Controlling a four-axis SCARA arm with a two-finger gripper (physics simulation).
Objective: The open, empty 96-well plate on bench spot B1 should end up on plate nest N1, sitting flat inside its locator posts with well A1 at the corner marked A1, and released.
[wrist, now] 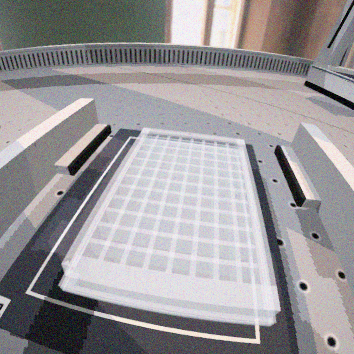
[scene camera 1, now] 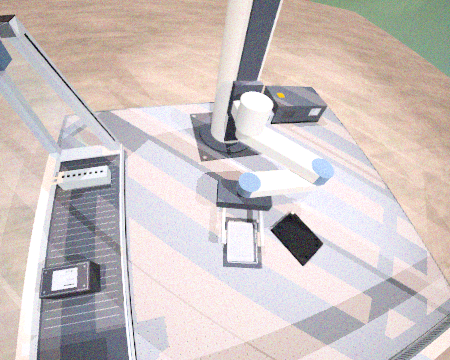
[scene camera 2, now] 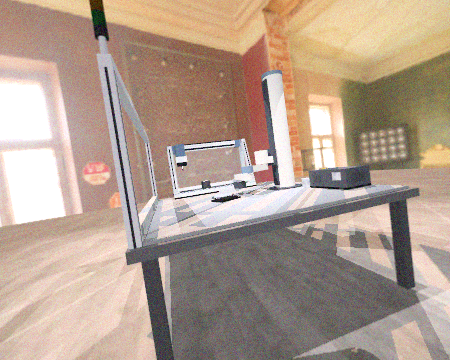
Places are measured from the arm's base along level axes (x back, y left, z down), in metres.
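Where they show: gripper, fingertip midpoint: (wrist: 192, 123) (scene camera 1: 242, 245) (scene camera 2: 219, 191); arm's base, link origin: (scene camera 1: 226, 134) (scene camera 2: 285, 188).
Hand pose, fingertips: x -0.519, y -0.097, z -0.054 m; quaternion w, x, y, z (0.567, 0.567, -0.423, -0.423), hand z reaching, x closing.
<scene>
Each offset is from my fingertips to the top centre of the thing. "pt": to the spot under its first point.
The clear 96-well plate @(dx +0.021, dy +0.007, dz +0.025 m) (scene camera 1: 241, 242) (wrist: 175, 210) lies flat on the dark pad of bench spot B1 (scene camera 1: 242, 265) (wrist: 60, 320). In the wrist view its right edge overlaps the pad's white outline, and a strip of pad shows at its left. My gripper (scene camera 1: 242, 229) (wrist: 192, 123) is open and empty, with one finger out to each side of the plate and gaps between the pads and its walls. The black plate nest N1 @(dx -0.015, dy +0.215, dz +0.020 m) (scene camera 1: 297, 239) is turned at an angle, right of the pad in scene camera 1. Its posts and A1 mark are too small to tell.
The arm's column (scene camera 1: 227, 65) (scene camera 2: 282, 130) stands behind the gripper. A dark box with a yellow mark (scene camera 1: 295, 107) (scene camera 2: 340, 177) stands beside it. At the left, a ribbed bed holds a white block with holes @(pt dx +0.292, dy -0.459, dz -0.045 m) (scene camera 1: 85, 180) and a dark labelled box @(pt dx -0.010, dy -0.476, dz -0.079 m) (scene camera 1: 65, 278).
</scene>
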